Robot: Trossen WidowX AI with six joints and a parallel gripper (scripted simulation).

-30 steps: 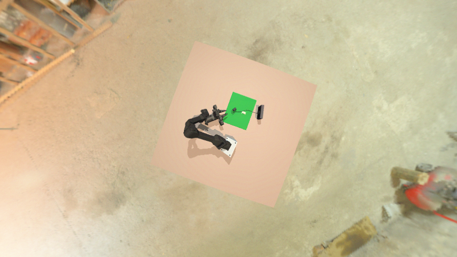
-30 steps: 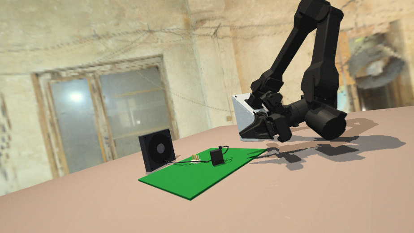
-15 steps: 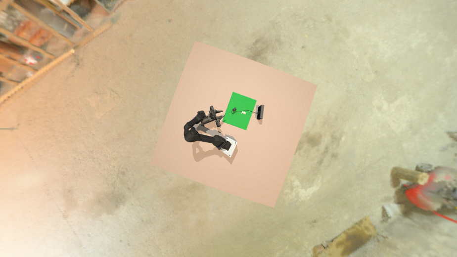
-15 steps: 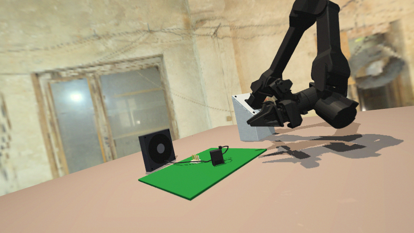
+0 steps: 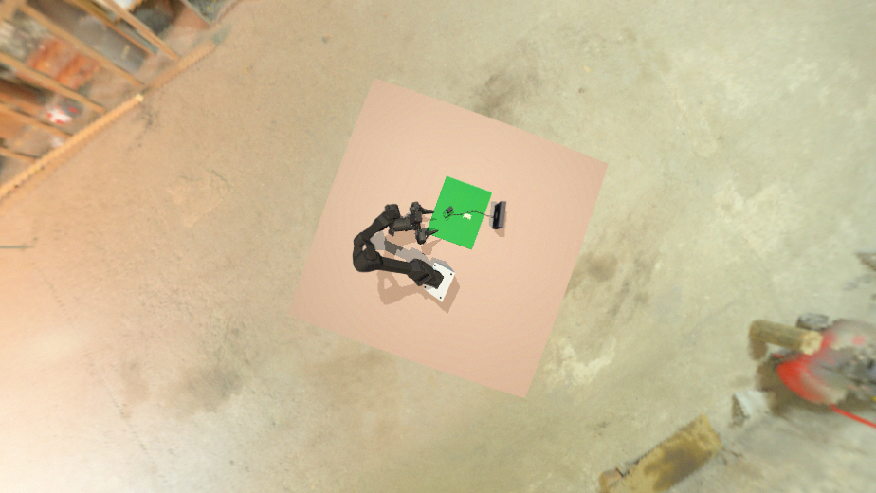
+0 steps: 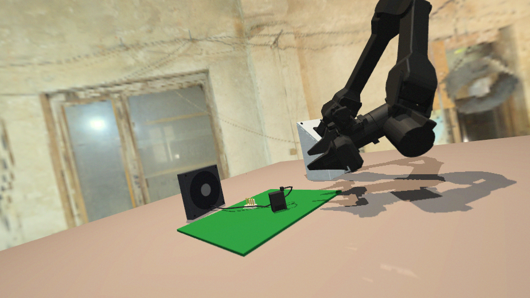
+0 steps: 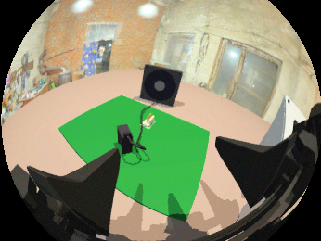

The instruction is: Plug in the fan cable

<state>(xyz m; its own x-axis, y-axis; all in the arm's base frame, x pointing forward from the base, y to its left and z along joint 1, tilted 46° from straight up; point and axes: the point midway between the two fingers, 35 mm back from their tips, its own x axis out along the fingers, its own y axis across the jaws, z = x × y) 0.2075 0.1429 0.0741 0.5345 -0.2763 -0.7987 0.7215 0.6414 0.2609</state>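
My gripper tip is 9 cm short of the black plug, 3 cm to the left of it and 7 cm above it. The rest, counted from my gripper tip: four-pin header (10 cm ahead, 12 cm to the right, 9 cm below); black fan (17 cm ahead, 24 cm to the right, 3 cm below); green board (10 cm ahead, 8 cm to the right, 11 cm below).
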